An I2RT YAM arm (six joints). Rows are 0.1 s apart.
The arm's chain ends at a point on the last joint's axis. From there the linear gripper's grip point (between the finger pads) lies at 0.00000 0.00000 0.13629 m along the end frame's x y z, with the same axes.
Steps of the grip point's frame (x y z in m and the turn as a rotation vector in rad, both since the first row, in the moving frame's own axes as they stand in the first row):
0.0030, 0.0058, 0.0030, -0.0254, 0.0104, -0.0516
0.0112, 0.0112, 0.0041, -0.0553, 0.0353, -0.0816
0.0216, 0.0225, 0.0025, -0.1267, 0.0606, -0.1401
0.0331, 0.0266, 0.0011, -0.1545, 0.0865, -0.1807
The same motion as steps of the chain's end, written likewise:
0.0015, 0.0024, 0.0031, -0.0254, 0.0104, -0.0516
0.0061, 0.0039, 0.0044, -0.0553, 0.0353, -0.0816
0.0122, 0.0059, 0.0038, -0.1267, 0.0606, -0.1401
0.0195, 0.0068, 0.0032, -0.1545, 0.0865, -0.1807

